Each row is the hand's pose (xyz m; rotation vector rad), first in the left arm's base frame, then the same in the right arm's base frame.
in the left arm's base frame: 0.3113 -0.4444 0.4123 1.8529 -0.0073 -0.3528
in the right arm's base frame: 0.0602 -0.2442 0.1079 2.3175 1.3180 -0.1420
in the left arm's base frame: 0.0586 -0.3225 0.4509 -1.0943 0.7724 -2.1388
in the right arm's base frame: -0.1317 -0.4114 0.2322 -1.1116 1.0064 -0.7837
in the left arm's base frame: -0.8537 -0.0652 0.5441 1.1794 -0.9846 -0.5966
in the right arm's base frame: -0.7644 -1.0668 0.5101 1.9155 0.1950 -0.5290
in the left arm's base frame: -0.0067 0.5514 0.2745 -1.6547 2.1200 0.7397
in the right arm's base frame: -0.7042 -0.0265 0.8006 -1.8982 0.9263 1.9945
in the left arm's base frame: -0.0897 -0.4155 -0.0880 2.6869 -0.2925 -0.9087
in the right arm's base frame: -0.5112 -0.3115 -0.1765 -2.3479 -1.2717 1.2505
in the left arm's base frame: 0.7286 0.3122 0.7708 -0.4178 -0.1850 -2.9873
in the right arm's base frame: 0.1739 0.2198 0.9121 -0.6273 0.6920 -1.8808
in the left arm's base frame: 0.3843 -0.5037 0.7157 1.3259 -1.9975 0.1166
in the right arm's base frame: 0.3215 -0.3538 0.2516 2.3875 -1.0380 -0.6041
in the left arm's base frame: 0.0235 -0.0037 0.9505 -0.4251 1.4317 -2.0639
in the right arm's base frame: 0.0005 -0.5454 0.7953 -0.9183 1.7674 -0.6789
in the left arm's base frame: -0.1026 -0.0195 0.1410 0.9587 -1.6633 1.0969
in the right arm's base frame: -0.5696 -0.2694 0.2755 2.3670 -1.3550 0.5737
